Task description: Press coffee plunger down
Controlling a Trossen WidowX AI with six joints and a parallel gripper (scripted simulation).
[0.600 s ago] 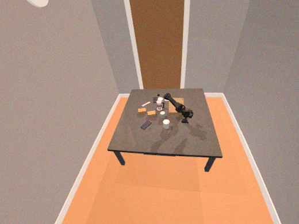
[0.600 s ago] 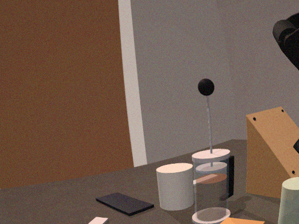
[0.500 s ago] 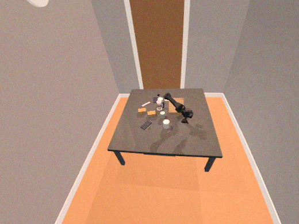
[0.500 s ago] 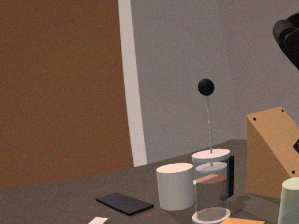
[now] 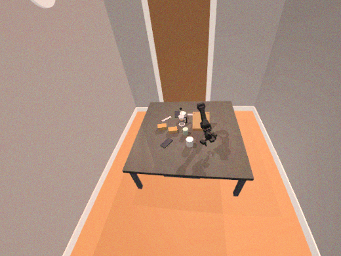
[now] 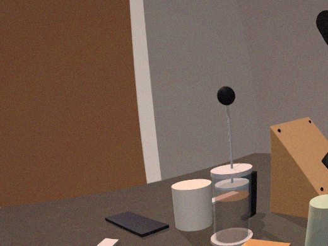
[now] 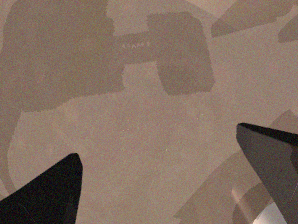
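Right now my gripper tip is 270 mm short of the glass coffee press, 440 mm to the left of it and 50 mm below it. Also, from my gripper tip: pale green cup (250 mm ahead, 260 mm to the right, 40 mm below).
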